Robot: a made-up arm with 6 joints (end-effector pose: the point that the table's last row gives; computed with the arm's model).
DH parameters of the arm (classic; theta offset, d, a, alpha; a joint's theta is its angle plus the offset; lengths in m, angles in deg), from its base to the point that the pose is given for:
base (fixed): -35.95 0 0.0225 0
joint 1: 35.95 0.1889 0.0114 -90
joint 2: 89.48 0 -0.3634 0
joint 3: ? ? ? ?
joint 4: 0 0.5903 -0.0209 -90
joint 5: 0 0.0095 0.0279 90
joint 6: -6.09 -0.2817 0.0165 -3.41
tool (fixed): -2.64 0.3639 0 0
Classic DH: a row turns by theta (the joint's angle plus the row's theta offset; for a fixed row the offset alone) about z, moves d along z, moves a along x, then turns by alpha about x.
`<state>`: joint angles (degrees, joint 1 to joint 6).
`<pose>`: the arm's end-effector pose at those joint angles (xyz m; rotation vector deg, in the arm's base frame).
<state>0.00 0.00 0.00 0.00 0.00 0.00</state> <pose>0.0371 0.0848 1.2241 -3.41 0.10 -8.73</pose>
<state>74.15 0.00 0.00 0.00 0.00 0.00</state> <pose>-0.0709 0.0317 1.2241 -2.94 -2.08 65.40</pose>
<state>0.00 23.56 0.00 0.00 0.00 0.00</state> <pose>0.4503 0.0848 1.1348 -5.16 23.61 -7.90</pose>
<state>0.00 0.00 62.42 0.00 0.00 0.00</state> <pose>0.6268 0.0848 0.8538 -7.82 62.38 -5.99</pose>
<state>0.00 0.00 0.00 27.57 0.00 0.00</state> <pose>0.0207 0.0933 1.2241 -3.35 -0.72 18.83</pose>
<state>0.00 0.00 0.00 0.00 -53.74 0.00</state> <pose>-0.0477 0.0848 1.2284 0.93 -53.51 -9.68</pose>
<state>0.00 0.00 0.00 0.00 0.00 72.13</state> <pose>0.0053 0.0889 1.2241 -2.96 -2.03 63.38</pose>
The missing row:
joint 3: -89.48 0.0687 -0.0149 90
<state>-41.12 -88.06 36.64 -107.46 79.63 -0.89</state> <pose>-0.5826 0.5051 0.5405 106.40 -6.48 -79.85</pose>
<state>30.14 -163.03 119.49 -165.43 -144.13 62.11</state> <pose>-0.3606 -0.1687 0.2805 -114.27 6.31 -69.26</pose>
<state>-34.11 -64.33 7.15 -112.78 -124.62 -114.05</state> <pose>-0.5405 0.5778 0.6664 -9.79 91.84 19.51</pose>
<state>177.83 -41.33 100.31 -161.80 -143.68 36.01</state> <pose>-0.2629 -0.0662 0.6656 21.63 152.88 -6.88</pose>
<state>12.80 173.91 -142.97 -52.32 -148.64 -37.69</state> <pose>0.2494 0.2077 0.3356 -2.44 -125.35 -23.04</pose>
